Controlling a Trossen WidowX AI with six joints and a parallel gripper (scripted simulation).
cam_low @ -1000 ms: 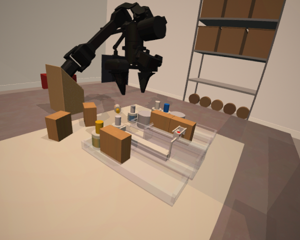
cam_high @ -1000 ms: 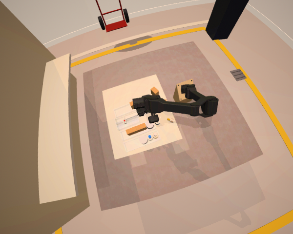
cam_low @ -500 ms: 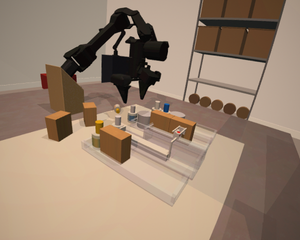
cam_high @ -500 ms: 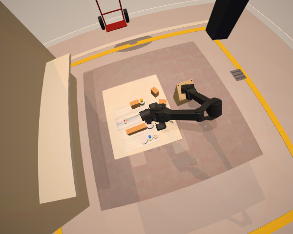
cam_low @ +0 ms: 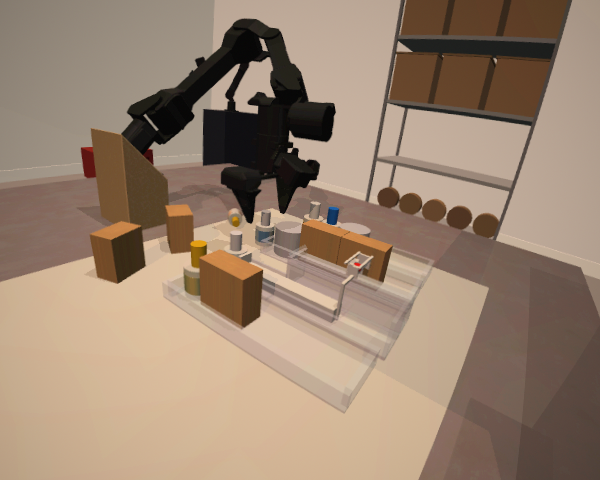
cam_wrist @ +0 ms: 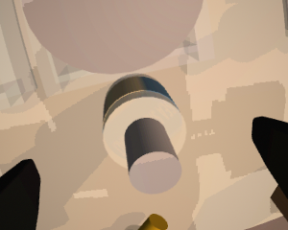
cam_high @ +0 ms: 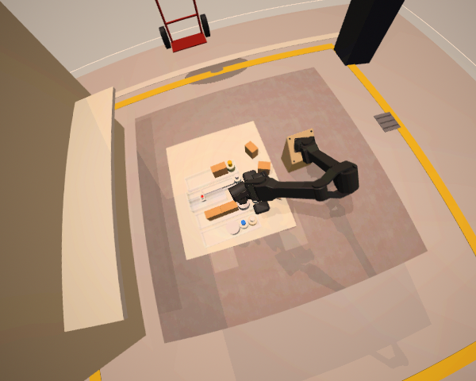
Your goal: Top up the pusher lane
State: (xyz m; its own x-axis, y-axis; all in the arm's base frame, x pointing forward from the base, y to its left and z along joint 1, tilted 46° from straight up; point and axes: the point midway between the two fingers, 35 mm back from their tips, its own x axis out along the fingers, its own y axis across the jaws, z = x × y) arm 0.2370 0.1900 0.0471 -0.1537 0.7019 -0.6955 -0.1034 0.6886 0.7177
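The sprung lane is 200 mm ahead of my gripper tip, 70 mm to the right of it and 30 mm below it. From my gripper tip the other things lie so: pale pusher bar 170 mm ahead, 70 mm to the right.
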